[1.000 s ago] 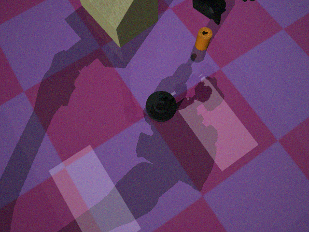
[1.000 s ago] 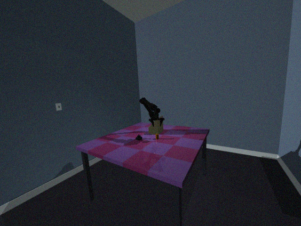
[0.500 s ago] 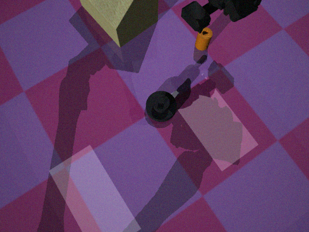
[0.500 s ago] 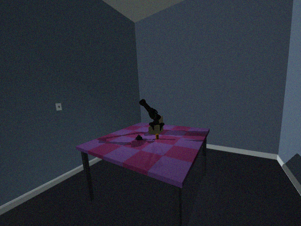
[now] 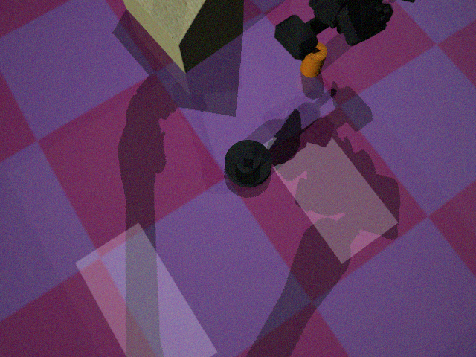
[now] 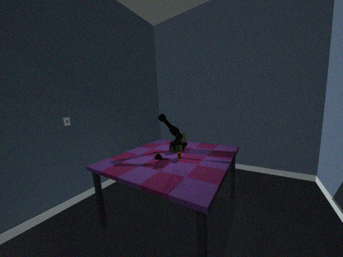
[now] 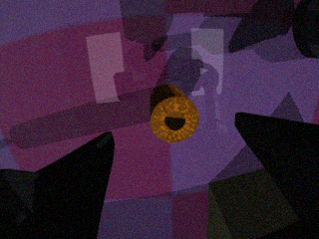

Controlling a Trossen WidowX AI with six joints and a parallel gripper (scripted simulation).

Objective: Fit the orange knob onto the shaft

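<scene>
The orange knob lies 50 mm below my gripper tip. Round my gripper tip: dark round pedestal: 220 mm to the right, 90 mm ahead, 50 mm below.
</scene>
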